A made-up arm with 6 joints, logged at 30 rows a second.
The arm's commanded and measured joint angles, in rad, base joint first. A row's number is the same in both.
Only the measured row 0 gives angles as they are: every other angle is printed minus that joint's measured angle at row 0.
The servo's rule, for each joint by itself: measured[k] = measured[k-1] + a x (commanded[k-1-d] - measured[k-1]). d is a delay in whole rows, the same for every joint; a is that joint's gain. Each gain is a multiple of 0.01, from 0.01 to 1. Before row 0 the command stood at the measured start. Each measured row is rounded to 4 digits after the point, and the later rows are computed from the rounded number. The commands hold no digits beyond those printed.
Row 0, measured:
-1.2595, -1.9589, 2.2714, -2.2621, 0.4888, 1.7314
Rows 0 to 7, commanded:
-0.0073, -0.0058, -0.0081, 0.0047, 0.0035, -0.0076
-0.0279, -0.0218, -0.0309, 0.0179, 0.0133, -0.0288
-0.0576, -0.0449, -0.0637, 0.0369, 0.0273, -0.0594
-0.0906, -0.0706, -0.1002, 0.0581, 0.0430, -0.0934
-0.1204, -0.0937, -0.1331, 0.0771, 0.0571, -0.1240
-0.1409, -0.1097, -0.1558, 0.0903, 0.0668, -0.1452
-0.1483, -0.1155, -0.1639, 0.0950, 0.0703, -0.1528
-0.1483, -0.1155, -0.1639, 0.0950, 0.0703, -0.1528
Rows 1 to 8, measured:
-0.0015, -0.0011, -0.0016, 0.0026, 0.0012, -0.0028
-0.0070, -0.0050, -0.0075, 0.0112, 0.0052, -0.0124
-0.0176, -0.0126, -0.0187, 0.0256, 0.0125, -0.0298
-0.0329, -0.0236, -0.0350, 0.0438, 0.0226, -0.0533
-0.0513, -0.0369, -0.0546, 0.0624, 0.0340, -0.0795
-0.0701, -0.0507, -0.0748, 0.0780, 0.0448, -0.1038
-0.0865, -0.0630, -0.0926, 0.0875, 0.0532, -0.1219
-0.0995, -0.0730, -0.1069, 0.0917, 0.0588, -0.1333
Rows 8 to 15, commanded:
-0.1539, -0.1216, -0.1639, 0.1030, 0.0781, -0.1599
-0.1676, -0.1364, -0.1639, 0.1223, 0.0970, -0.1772
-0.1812, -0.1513, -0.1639, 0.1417, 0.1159, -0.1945
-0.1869, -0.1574, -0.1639, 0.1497, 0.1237, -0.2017
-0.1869, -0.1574, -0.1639, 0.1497, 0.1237, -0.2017
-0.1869, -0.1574, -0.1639, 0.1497, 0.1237, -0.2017
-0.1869, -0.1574, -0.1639, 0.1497, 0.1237, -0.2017
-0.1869, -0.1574, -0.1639, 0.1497, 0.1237, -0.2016
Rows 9 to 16, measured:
-0.1109, -0.0822, -0.1183, 0.0980, 0.0652, -0.1431
-0.1228, -0.0925, -0.1274, 0.1116, 0.0757, -0.1557
-0.1351, -0.1037, -0.1347, 0.1285, 0.0890, -0.1701
-0.1460, -0.1139, -0.1405, 0.1404, 0.1005, -0.1818
-0.1546, -0.1222, -0.1452, 0.1456, 0.1082, -0.1892
-0.1614, -0.1289, -0.1489, 0.1479, 0.1133, -0.1938
-0.1668, -0.1343, -0.1519, 0.1489, 0.1167, -0.1967
-0.1710, -0.1387, -0.1543, 0.1493, 0.1190, -0.1985

